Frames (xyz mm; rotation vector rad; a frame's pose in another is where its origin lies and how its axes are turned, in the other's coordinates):
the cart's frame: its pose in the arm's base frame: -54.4 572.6 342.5 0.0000 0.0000 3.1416
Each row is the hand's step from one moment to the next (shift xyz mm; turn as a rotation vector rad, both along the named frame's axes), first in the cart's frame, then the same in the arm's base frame.
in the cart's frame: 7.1 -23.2 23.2 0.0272 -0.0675 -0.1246
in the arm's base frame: -7.1 23.2 23.2 -0.0272 0.0675 -0.1246
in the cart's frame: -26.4 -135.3 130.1 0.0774 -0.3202 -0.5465
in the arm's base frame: 26.4 135.3 130.1 -0.0774 0.3202 -0.5465
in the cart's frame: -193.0 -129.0 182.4 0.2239 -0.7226 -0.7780
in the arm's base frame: 193.0 129.0 182.4 -0.2239 0.7226 -0.7780
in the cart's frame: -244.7 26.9 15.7 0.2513 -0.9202 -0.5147
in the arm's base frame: 244.7 -26.9 15.7 -0.2513 0.9202 -0.5147
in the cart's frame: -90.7 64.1 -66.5 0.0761 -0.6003 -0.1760
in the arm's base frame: 90.7 -64.1 -66.5 -0.0761 0.6003 -0.1760
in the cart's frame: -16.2 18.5 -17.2 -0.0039 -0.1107 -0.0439
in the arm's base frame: 16.2 -18.5 -17.2 0.0039 0.1107 -0.0439
